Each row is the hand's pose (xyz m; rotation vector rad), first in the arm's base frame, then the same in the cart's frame.
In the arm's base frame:
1: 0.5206 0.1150 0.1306 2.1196 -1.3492 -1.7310
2: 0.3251 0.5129 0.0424 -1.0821 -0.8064 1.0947
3: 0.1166 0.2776 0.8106 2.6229 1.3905 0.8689
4: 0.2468 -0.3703 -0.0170 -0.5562 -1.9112 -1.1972
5: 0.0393 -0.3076 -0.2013 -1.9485 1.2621 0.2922
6: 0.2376 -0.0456 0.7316 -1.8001 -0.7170 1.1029
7: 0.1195 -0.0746 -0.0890 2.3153 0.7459 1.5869
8: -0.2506 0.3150 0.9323 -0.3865 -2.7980 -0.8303
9: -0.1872 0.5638 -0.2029 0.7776 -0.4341 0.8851
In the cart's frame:
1: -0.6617 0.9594 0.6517 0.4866 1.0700 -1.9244
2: -0.6800 0.7982 1.0736 1.3364 -0.4079 2.0109
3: 0.1083 0.9854 0.8935 -0.5812 -1.3749 0.6198
4: -0.6007 0.5901 0.2133 0.3543 -0.0849 -0.0761
5: -0.6610 0.3273 0.3041 -1.3021 -0.1279 2.8556
6: 0.0130 1.0069 0.5532 0.7666 -1.0484 2.1475
7: -0.6289 0.4823 0.5238 -1.2314 -1.0965 0.3112
8: 0.3936 0.7406 0.9924 0.7569 -0.6601 -0.5288
9: -0.6382 0.2438 1.2003 2.2652 1.5479 1.0491

